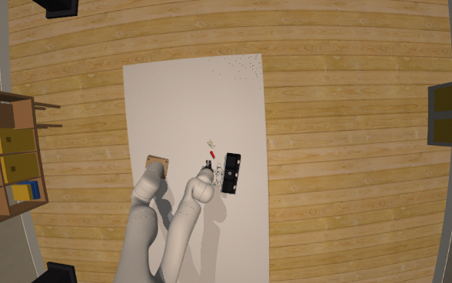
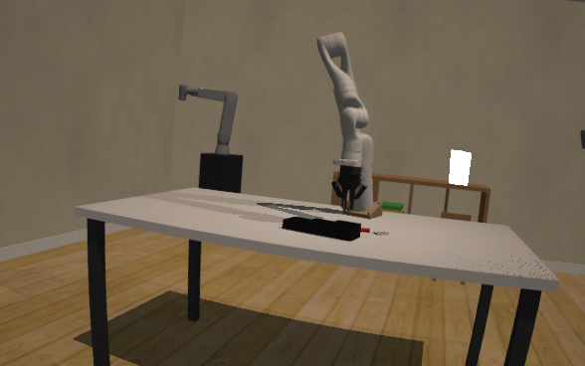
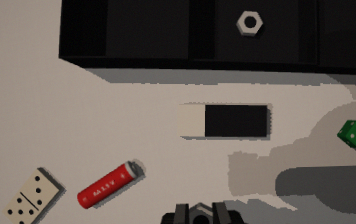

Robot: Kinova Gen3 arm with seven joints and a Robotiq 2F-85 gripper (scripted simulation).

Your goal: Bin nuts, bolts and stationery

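Right now my hand is 13 cm short of the black double bin, 5 cm to the left of it and 6 cm above it. From my hand the other things lie so: black eraser: 5 cm ahead, 1 cm to the right, 8 cm below; then red battery: 1 cm ahead, 7 cm to the left, 8 cm below; then green die: 3 cm ahead, 12 cm to the right, 8 cm below.
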